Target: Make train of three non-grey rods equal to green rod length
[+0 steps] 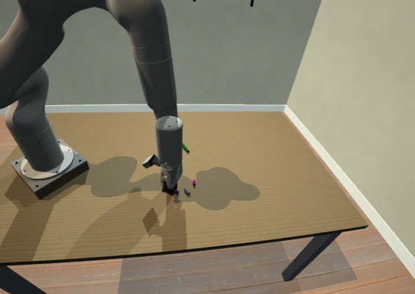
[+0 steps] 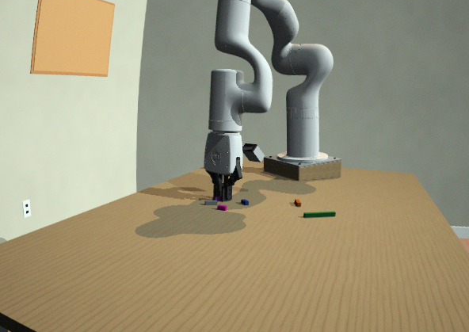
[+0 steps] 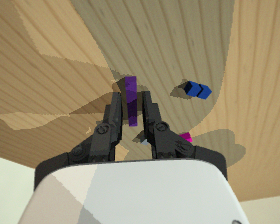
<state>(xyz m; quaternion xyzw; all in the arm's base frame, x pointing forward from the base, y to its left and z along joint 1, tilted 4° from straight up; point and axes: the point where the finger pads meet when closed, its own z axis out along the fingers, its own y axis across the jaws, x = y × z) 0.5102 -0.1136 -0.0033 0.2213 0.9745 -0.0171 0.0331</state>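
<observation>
My hand is 20 mm above the purple rod. Round my hand: grey rod 60 mm ahead, 20 mm below, 10 mm to the right; orange rod 190 mm to the left, 40 mm behind, 20 mm below; magenta rod 90 mm ahead, 40 mm to the left, 20 mm below.
</observation>
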